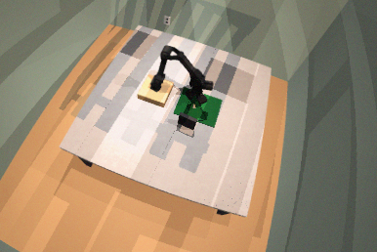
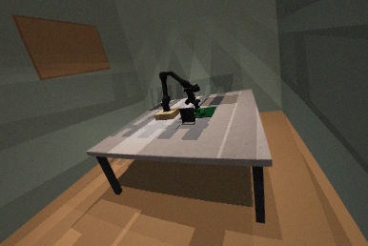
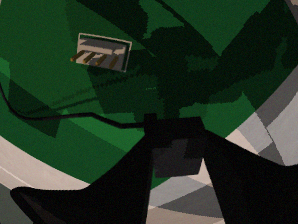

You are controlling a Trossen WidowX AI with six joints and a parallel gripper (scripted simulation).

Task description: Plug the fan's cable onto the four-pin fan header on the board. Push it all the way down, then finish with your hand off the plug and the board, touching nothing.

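My gripper tip is 7 cm to the left of the four-pin fan header and 4 cm above it. Also, from my gripper tip: black fan plug 1 cm to the left; green circuit board 5 cm to the right, 5 cm below, 3 cm ahead; black fan 22 cm to the right, 2 cm ahead, 2 cm above.
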